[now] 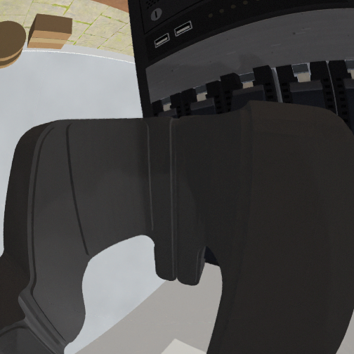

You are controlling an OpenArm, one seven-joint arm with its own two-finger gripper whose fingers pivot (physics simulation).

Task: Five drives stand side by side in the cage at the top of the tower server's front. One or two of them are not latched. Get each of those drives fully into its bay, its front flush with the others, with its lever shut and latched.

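Observation:
The black tower server (140, 65) stands at the upper middle and right, its front partly behind my fingers. Upper ends of the five drives show in a row under a grey panel: the far-left drive (167, 107), the second (201, 96), the middle one (248, 84), the fourth (303, 76) and, cut by the right edge, the fifth (350, 71). Their lower parts and most of their levers are hidden, so I cannot tell which are latched or flush. My gripper (186, 202) is shut with nothing visible between its fingers; its fingertips show below the cage's visible part, near the server's lower edge.
Two USB ports (183, 28) and a round lock (156, 14) are on the server above the grey panel (215, 55). A brown block (50, 31) and a round brown object (10, 42) are at the upper left. A pale grey surface (145, 310) lies below.

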